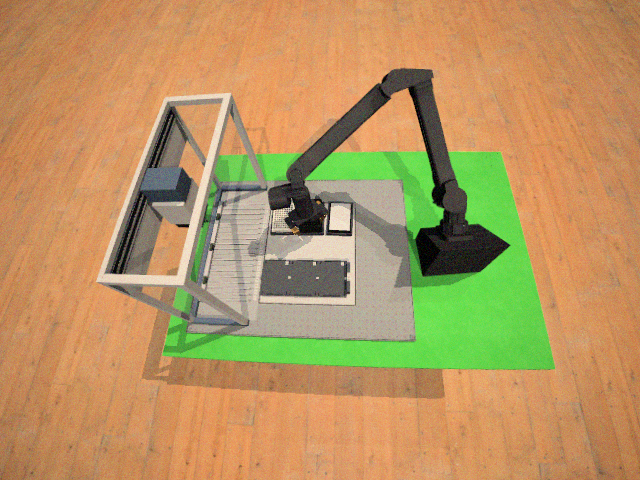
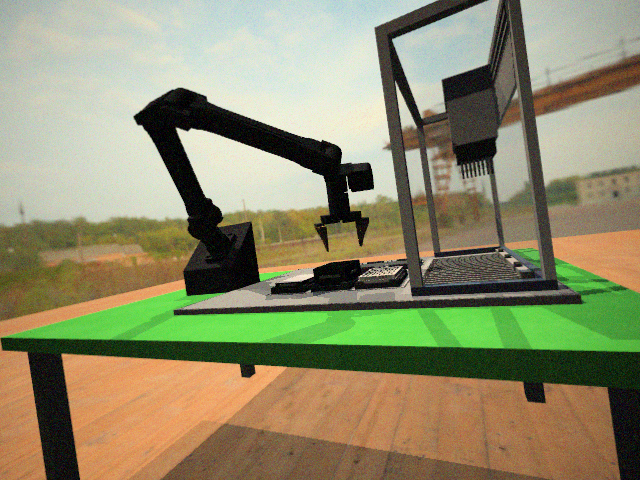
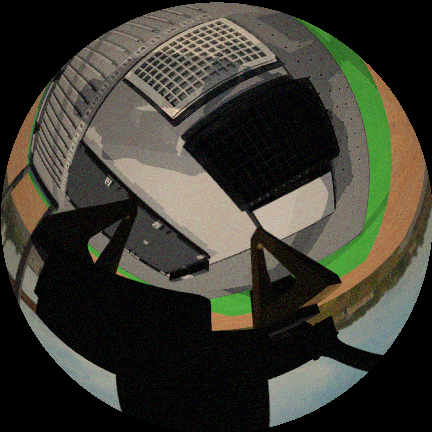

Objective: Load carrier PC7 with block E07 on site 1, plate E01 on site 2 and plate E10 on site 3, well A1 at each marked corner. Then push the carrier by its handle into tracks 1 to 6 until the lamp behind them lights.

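Frame: origin at the arm's base, x down, y right, z back, level; metres.
Seen in the pictures: gripper, fingertip midpoint: [image 1: 309, 227] [image 2: 344, 248] [image 3: 196, 219]; arm's base, origin of the base link: [image 1: 453, 234] [image 2: 221, 248].
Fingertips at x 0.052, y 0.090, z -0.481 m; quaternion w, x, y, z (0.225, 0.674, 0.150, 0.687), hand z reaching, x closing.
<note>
Offsets run from my fingertips to a thing's top centre. Level surfaces: height alone.
The dark carrier {dx +0.055, dy -0.163, dz -0.030 m} [image 1: 302, 283] [image 3: 172, 250] lies flat on the pale board, with small white marks on its top; no labware shows on it. Opposite it stand three pieces in a row: a light gridded plate {dx +0.059, dy +0.091, dz -0.109 m} [image 1: 281, 219] [image 2: 383, 274] [image 3: 200, 60] nearest the tracks, a tall black block {dx +0.032, dy +0.082, dz +0.002 m} [image 2: 336, 272] [image 3: 265, 140] in the middle, and a white-topped piece {dx +0.059, dy +0.072, dz +0.114 m} [image 1: 340, 217] [image 2: 293, 283] [image 3: 295, 200]. Their codes are not readable. My gripper [image 1: 309, 219] [image 2: 343, 248] [image 3: 196, 219] is open and empty, pointing down above the black block, clearly apart from it. The numbered tracks [image 1: 235, 248] [image 2: 465, 269] lie beyond the board.
A gantry frame [image 1: 139, 279] [image 2: 398, 155] with upright posts stands around the tracks. A pipetting head [image 1: 165, 184] [image 2: 470, 108] hangs high inside it, tips downward. The grey deck {dx +0.085 m} [image 1: 382, 310] [image 2: 227, 304] rests on the green table {dx +0.098 m} [image 1: 480, 320] [image 2: 206, 330].
</note>
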